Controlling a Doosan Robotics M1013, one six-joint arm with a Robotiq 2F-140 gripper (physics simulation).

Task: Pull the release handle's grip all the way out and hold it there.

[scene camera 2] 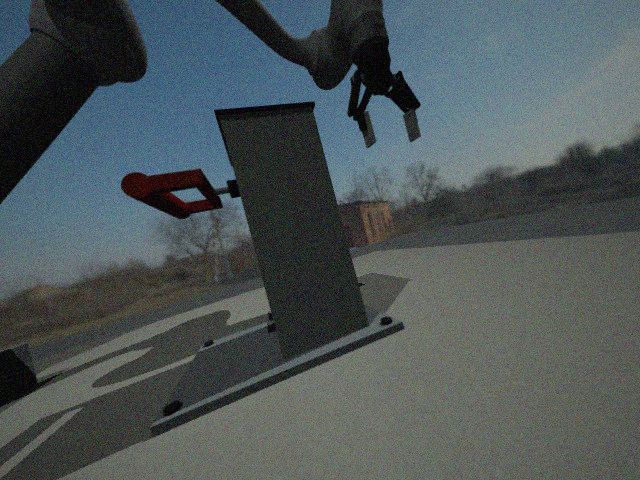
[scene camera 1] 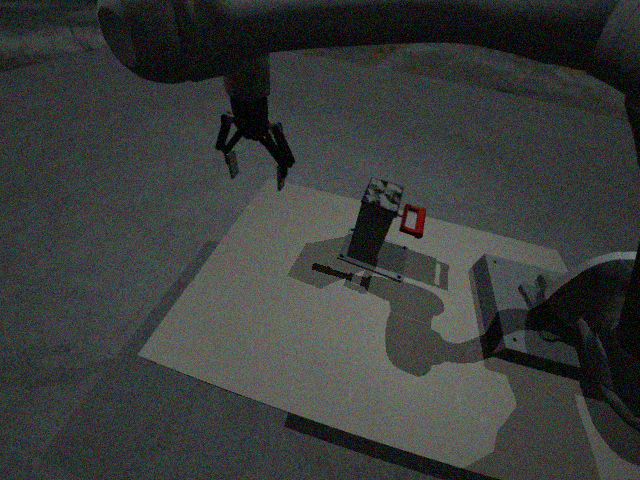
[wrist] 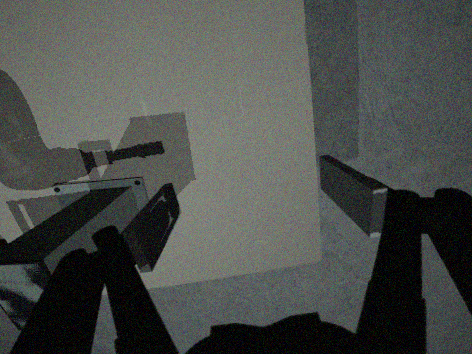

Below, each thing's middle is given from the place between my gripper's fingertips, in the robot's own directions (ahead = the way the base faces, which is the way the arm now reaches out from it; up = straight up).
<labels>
I see the bolted base plate (scene camera 2: 225,370) 400 mm behind my hand, 70 mm to the right of it and 290 mm below it.
</labels>
